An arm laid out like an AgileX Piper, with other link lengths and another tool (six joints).
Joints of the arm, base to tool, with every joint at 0 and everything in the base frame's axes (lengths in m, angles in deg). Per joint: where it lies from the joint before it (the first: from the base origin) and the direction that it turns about. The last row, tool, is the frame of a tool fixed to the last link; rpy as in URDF.
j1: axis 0 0 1 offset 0 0 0.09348
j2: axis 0 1 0 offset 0 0 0
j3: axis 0 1 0 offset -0.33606 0 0.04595
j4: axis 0.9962 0 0.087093 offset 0.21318 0 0.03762
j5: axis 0 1 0 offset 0 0 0
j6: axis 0.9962 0 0.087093 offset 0.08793 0 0.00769
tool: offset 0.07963 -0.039 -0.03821 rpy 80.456 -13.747 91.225
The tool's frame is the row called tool.
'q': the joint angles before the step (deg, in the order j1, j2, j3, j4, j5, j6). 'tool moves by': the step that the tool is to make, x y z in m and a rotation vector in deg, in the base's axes. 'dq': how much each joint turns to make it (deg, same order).
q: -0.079, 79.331, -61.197, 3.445, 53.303, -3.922
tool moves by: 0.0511, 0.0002, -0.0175, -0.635, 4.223, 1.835
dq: 0.333, 10.997, -7.402, -0.075, 0.704, -1.551
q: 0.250, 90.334, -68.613, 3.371, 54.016, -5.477
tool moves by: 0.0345, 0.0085, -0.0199, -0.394, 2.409, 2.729
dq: 1.704, 7.381, -4.475, 0.004, -0.438, -1.107
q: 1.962, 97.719, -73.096, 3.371, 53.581, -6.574
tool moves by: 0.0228, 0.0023, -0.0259, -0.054, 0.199, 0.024
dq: 0.293, 5.066, -0.468, 0.052, -4.406, 0.008
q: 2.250, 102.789, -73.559, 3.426, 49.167, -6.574
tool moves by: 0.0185, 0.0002, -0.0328, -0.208, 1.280, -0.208
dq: -0.006, 5.598, 0.010, -0.044, -4.328, -0.007
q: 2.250, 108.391, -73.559, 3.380, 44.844, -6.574
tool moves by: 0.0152, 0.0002, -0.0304, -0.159, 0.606, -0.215
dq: 0.002, 4.936, -0.036, -0.001, -4.297, 0.004
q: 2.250, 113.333, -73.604, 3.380, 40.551, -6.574
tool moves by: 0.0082, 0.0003, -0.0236, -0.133, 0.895, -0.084
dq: 0.041, 3.669, 0.012, 0.003, -2.786, -0.009
